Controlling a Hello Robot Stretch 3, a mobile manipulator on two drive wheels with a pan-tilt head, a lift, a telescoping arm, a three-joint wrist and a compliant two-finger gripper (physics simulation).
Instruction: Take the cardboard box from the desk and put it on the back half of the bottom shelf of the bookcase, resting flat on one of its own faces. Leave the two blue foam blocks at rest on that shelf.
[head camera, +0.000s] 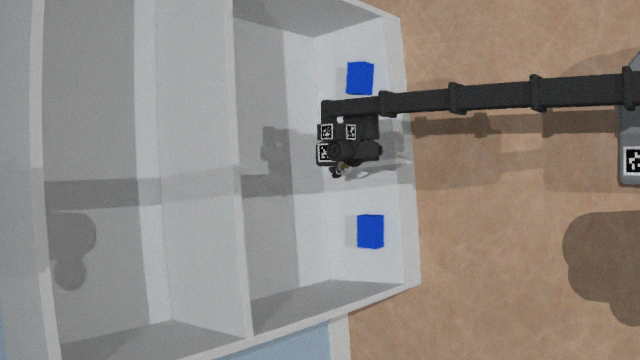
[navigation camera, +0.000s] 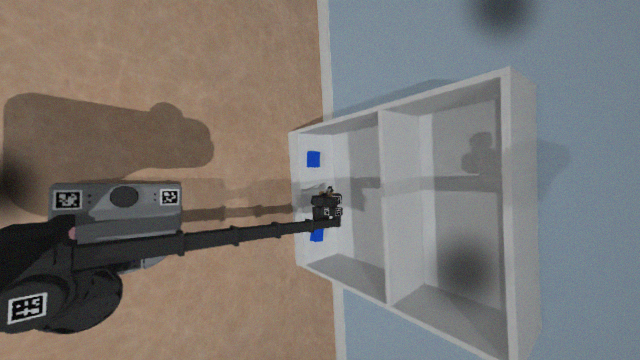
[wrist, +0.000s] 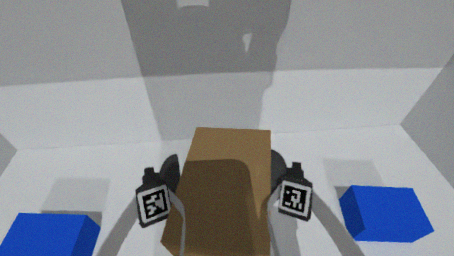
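Seen in the pictures: robot's base, link origin: (navigation camera: 124, 195).
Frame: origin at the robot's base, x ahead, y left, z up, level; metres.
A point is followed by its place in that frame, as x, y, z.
The brown cardboard box (wrist: 225, 200) is between my two fingers, over the bottom shelf (head camera: 360, 200) @[0.112, -0.894, 0.100] (wrist: 307, 147); its far end is near the back panel. A sliver of it shows under the wrist in the head view. My gripper (wrist: 222, 168) @[-0.017, -0.870, 0.253] is shut on the box. I cannot tell whether the box touches the shelf; its underside is hidden. One blue foam block (head camera: 370, 231) @[0.193, -0.827, 0.146] (navigation camera: 313, 159) @[0.193, -0.826, 0.146] (wrist: 50, 235) lies left of the box in the wrist view. The other blue block (head camera: 360, 78) @[-0.233, -0.859, 0.145] (navigation camera: 317, 235) @[-0.245, -0.863, 0.146] (wrist: 387, 215) lies to the right, apart from the box.
The white bookcase (head camera: 242, 200) @[0.100, -1.032, 0.429] (navigation camera: 384, 210) has side walls beside both blocks and an upper shelf board above the bottom one. My extended arm (head camera: 495, 96) @[-0.101, -0.323, 0.518] (navigation camera: 210, 238) @[-0.098, -0.183, 0.520] reaches in across the shelf's front edge, close to one block in the head view.
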